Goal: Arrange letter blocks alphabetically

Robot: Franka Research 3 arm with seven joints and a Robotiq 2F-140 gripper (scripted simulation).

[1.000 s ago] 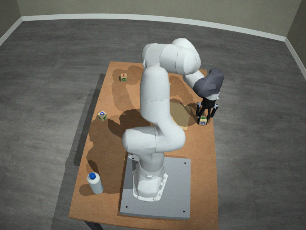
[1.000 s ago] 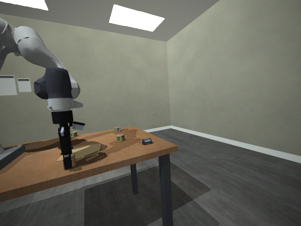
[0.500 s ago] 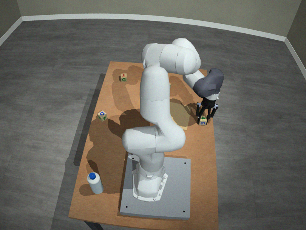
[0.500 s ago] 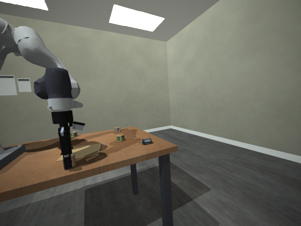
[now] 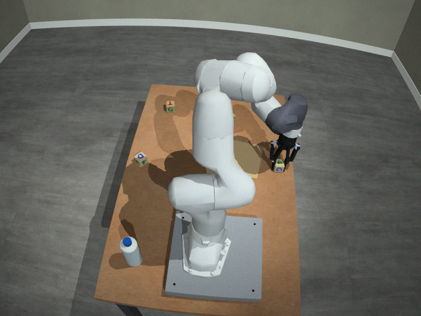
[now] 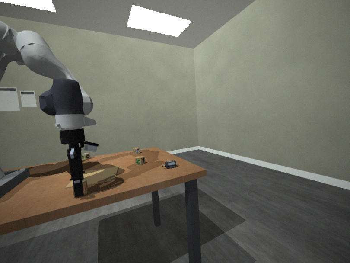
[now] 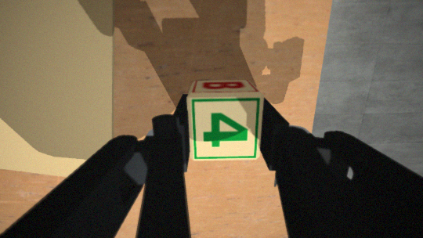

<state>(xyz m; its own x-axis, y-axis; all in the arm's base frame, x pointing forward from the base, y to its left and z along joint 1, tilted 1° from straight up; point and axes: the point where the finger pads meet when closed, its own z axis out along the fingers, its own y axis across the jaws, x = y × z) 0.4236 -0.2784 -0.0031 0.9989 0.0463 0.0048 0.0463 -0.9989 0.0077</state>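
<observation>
Right now the block is 10 mm below my hand. Round my hand: tan mat: 180 mm to the left, 40 mm ahead, 30 mm below; small dark object: 400 mm ahead, 80 mm to the left, 20 mm below.
</observation>
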